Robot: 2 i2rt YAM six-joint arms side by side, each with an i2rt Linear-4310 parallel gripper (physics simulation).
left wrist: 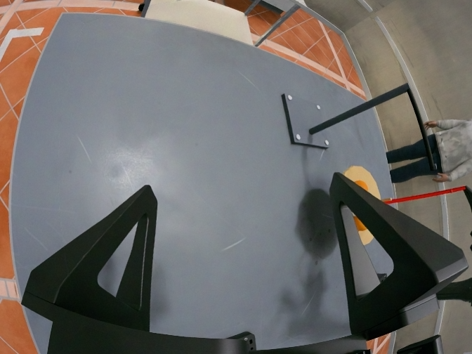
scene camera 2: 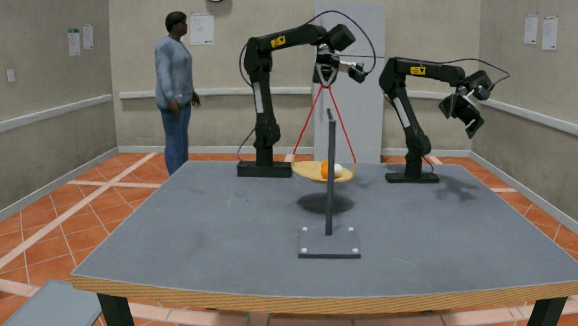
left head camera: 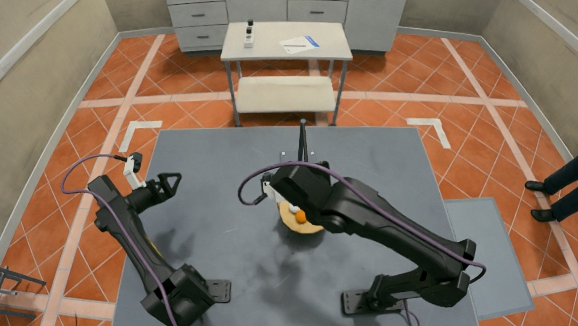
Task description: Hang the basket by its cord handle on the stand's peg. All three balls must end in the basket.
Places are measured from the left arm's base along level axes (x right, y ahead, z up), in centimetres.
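Where they show: left gripper, fingertip midpoint: [scene camera 2: 459, 128] [left head camera: 171, 179]; right gripper, fingertip midpoint: [scene camera 2: 325, 87] [left head camera: 312, 168]; left arm's base, origin of the base link: [scene camera 2: 412, 178]; right arm's base, origin of the base link: [scene camera 2: 264, 166] [left head camera: 375, 300].
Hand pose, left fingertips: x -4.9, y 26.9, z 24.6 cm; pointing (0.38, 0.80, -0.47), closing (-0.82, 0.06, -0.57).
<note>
Each offset is from my left fingertips to the top centre of the thing. "spot": to the spot under its first point. Level surfaces: height alone.
The round tan basket [left head camera: 288, 221] [scene camera 2: 306, 171] [left wrist: 371, 186] hangs above the table from its red cord handle @(spot: dx +44.0, dy -3.2, dz +0.6 cm) [scene camera 2: 308, 119] [left wrist: 425, 195]. My right gripper [scene camera 2: 326, 85] is shut on the top of the cord; the arm hides it in the head view. In the basket are a white ball @(dx +36.1, dy -2.5, dz -11.9 cm) [left head camera: 293, 209] [scene camera 2: 338, 170] and an orange ball [left head camera: 300, 216] [scene camera 2: 325, 169]; the left wrist view shows two orange patches, one ball [left wrist: 361, 185] and another [left wrist: 359, 224] behind the finger. The dark stand [left head camera: 301, 142] [scene camera 2: 330, 165] [left wrist: 360, 109] has its peg [left wrist: 421, 125] near the top. My left gripper [left head camera: 173, 184] [scene camera 2: 458, 121] [left wrist: 241, 187] is open and empty, away from the basket.
The grey table @(dz -25.3 cm) [left head camera: 225, 150] [scene camera 2: 200, 250] [left wrist: 175, 100] bears both arm bases and the stand's base plate @(spot: dx +42.1, dy +21.5, dz -24.1 cm) [scene camera 2: 315, 242] [left wrist: 302, 117]. In scene camera 2 the stand's post rises in front of the basket. A bench [left head camera: 287, 50] stands beyond the table, and a person [scene camera 2: 173, 75] stands behind it.
</note>
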